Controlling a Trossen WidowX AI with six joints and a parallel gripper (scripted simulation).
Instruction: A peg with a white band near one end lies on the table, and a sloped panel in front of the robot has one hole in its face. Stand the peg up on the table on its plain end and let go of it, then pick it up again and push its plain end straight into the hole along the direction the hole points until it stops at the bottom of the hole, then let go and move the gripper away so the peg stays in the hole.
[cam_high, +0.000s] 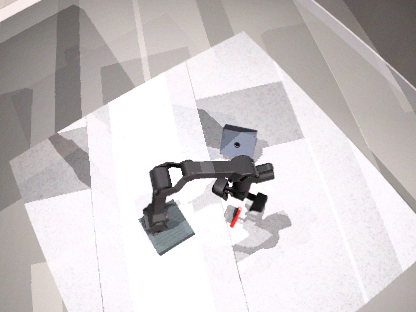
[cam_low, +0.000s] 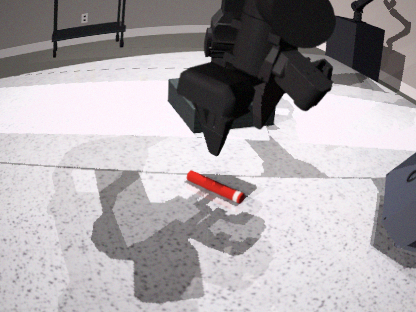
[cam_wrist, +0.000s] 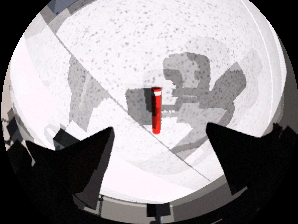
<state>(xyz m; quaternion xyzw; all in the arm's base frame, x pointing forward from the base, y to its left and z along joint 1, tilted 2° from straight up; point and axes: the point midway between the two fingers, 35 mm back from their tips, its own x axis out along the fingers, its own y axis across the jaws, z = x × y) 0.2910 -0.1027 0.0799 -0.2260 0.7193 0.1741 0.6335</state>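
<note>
The red peg lies 1 cm behind my gripper tip and 7 cm below it. Round my gripper tip: grey-blue sloped panel: 15 cm ahead, 22 cm to the left, 2 cm below.
</note>
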